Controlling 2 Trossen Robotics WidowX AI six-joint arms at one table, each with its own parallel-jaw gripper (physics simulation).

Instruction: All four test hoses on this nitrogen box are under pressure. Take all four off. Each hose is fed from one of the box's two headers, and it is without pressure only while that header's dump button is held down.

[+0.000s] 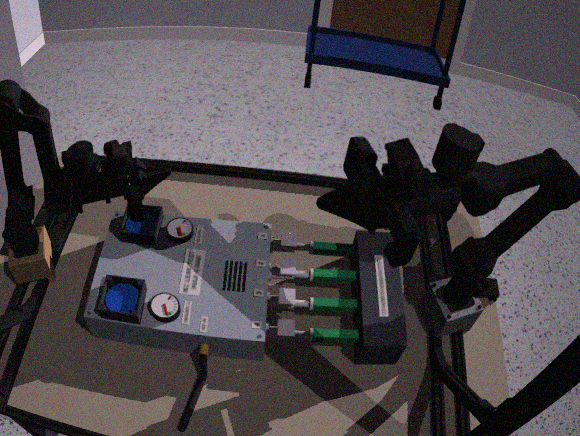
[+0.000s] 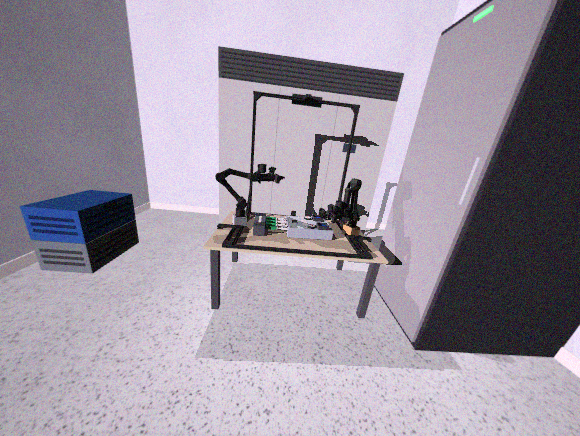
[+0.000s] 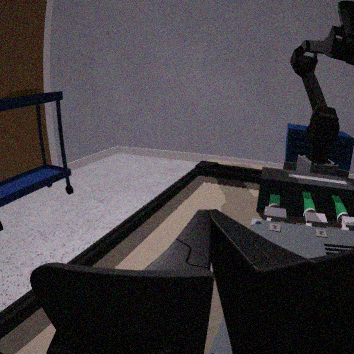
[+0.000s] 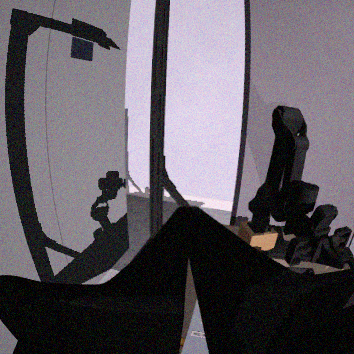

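Where they show: left gripper, fingertip midpoint: (image 1: 170,171) (image 2: 318,216) (image 3: 206,218) (image 4: 343,266); right gripper, fingertip midpoint: (image 1: 317,203) (image 2: 284,177) (image 4: 186,216); left arm's base at its link origin: (image 1: 26,245) (image 2: 352,225) (image 4: 258,226); right arm's base at its link origin: (image 1: 457,296) (image 2: 239,215) (image 3: 317,159).
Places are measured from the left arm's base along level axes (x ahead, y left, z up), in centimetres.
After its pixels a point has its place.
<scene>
The grey nitrogen box (image 1: 220,312) {x 39.2, y -26.8, z -0.4 cm} (image 2: 310,233) {x 39.5, y -2.4, z -3.8 cm} has a front blue dump button (image 1: 122,299) {x 21.5, y -20.5, z 1.2 cm} and a back blue dump button (image 1: 141,226) {x 28.8, y -3.5, z 1.2 cm}, each in a black collar beside a gauge. Four green hoses (image 1: 334,275) {x 63.0, y -24.2, z -1.9 cm} (image 3: 308,201) {x 62.4, y -23.4, z -1.9 cm} lie in a row between the box's right side and a dark block (image 1: 392,320) {x 68.5, y -38.8, z -0.4 cm} (image 2: 259,225) {x 75.3, y -17.7, z -0.4 cm}, their pale couplings at the box's ports. My left gripper (image 1: 169,172) {x 36.9, y 0.0, z 11.0 cm} (image 3: 206,218) {x 36.9, y 0.0, z 11.0 cm} is shut and empty, above the back edge; a dark part beneath it reaches down over the back button. Contact is unclear. My right gripper (image 1: 320,202) {x 49.4, y -35.7, z 32.6 cm} (image 4: 186,216) {x 49.4, y -35.7, z 32.6 cm} is shut and empty, raised behind the hoses.
A dark bent rod with a yellow tip (image 1: 204,350) {x 34.2, y -32.1, z -3.5 cm} lies at the box's front side. A wooden block (image 1: 30,265) {x 0.6, y -5.0, z -1.3 cm} (image 4: 263,241) {x 5.0, y 0.1, z -2.7 cm} sits by the left arm's base. Black rails edge the table. A blue cart (image 1: 370,52) (image 3: 35,181) stands on the floor beyond.
</scene>
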